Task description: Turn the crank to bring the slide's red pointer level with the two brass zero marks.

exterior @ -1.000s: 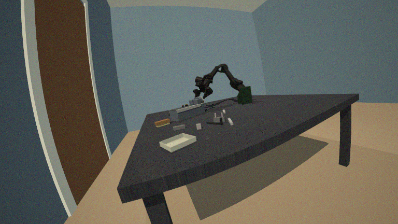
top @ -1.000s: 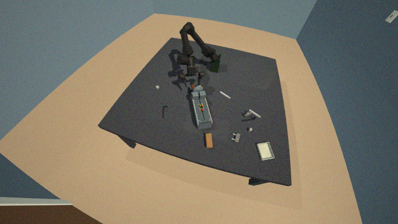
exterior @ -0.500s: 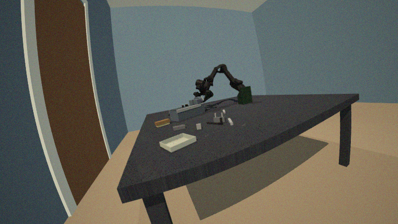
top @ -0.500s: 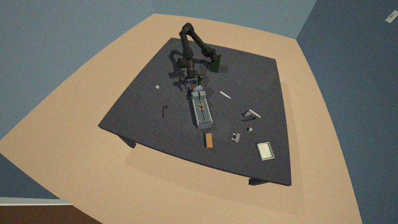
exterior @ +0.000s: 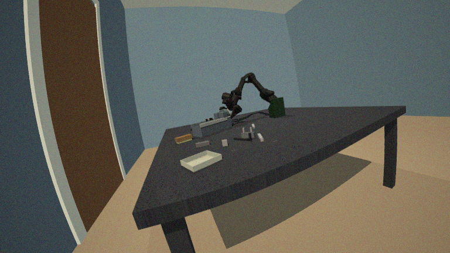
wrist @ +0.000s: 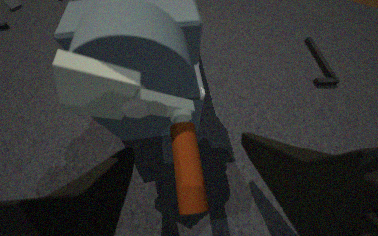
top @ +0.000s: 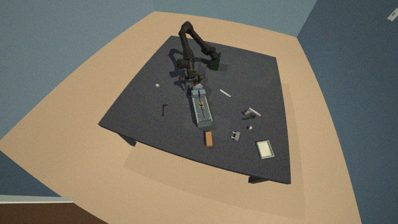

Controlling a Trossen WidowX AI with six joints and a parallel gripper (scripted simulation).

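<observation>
My gripper tip is 2 cm past the orange crank handle, 1 cm to the left of it and 2 cm below it. Round my gripper tip: crank 1 cm behind, 1 cm to the left, 3 cm above; red pointer 15 cm ahead, 14 cm to the left, 3 cm above; orange block 30 cm ahead, 24 cm to the left, 4 cm below.
</observation>
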